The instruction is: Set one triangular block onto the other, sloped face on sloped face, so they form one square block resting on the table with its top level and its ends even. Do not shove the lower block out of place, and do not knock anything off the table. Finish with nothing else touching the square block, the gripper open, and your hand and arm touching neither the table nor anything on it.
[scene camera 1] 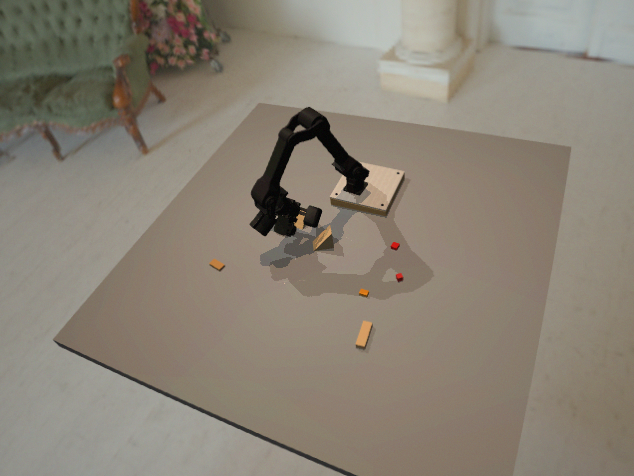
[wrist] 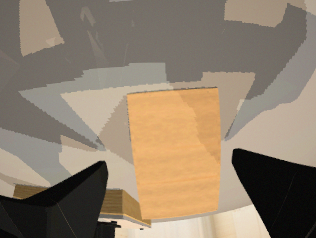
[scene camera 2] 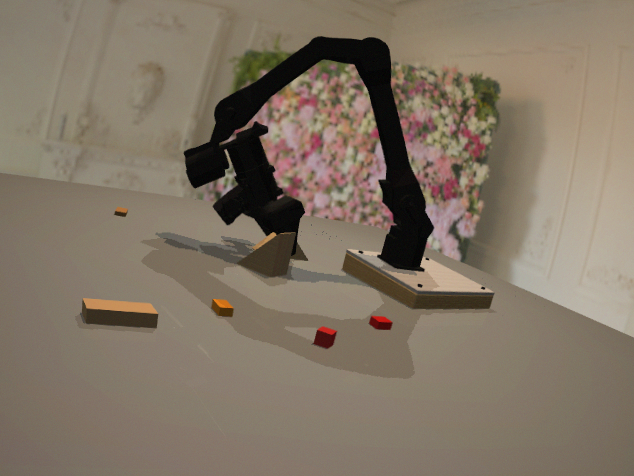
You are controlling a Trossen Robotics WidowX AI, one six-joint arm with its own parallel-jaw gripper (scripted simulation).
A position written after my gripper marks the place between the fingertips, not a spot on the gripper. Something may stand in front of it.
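Note:
There's a long tan block (scene camera 2: 95, 311) here, but in the wrist view the block is out of frame. My gripper (scene camera 2: 283, 248) is open and holds nothing, and I can see it in scene camera 1 (scene camera 1: 304, 216) and in the wrist view (wrist: 171, 163) too.

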